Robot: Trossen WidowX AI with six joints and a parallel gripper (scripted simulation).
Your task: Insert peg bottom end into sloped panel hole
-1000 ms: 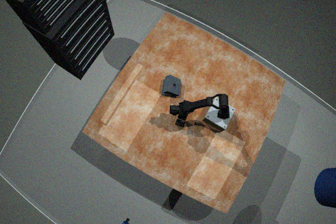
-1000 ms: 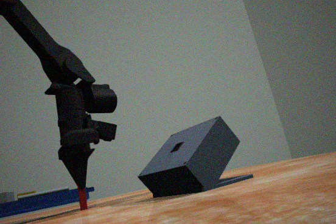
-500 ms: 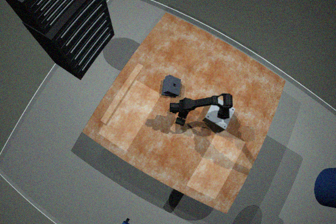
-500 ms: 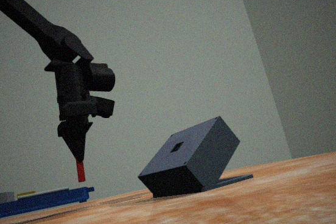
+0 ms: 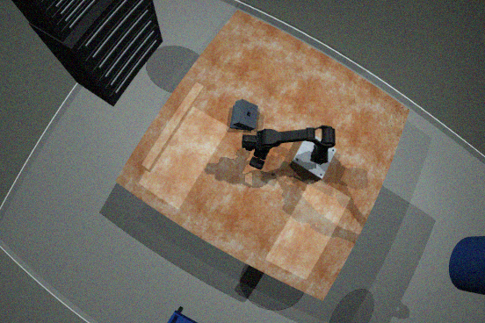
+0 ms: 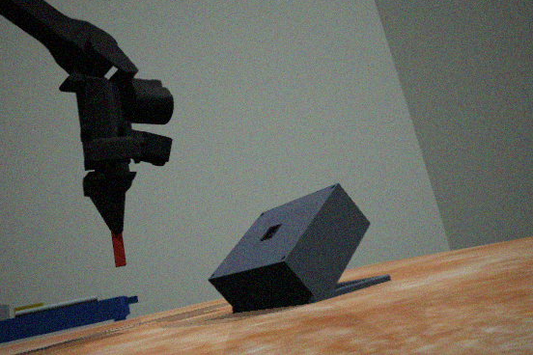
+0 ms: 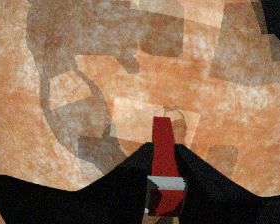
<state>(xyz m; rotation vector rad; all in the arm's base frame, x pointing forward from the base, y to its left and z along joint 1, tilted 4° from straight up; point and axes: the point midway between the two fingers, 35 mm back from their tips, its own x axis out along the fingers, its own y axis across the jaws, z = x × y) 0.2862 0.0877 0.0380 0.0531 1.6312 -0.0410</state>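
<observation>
My gripper tip is now 14 cm short of the blue-grey sloped panel block, 19 cm to the left of it and 7 cm above it. The rest, counted from my gripper tip: red peg (2 cm above).
</observation>
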